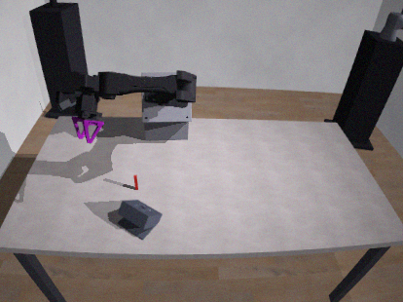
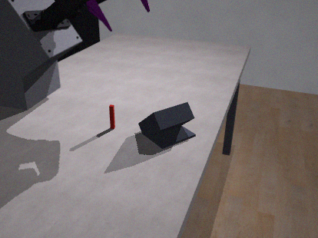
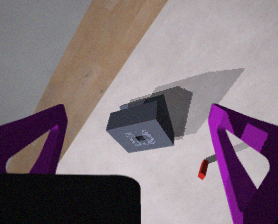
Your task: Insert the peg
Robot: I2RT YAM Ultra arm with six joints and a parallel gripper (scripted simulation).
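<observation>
Right now my hand is 34 cm above the red peg, 15 cm past it and 11 cm to the right of it.
</observation>
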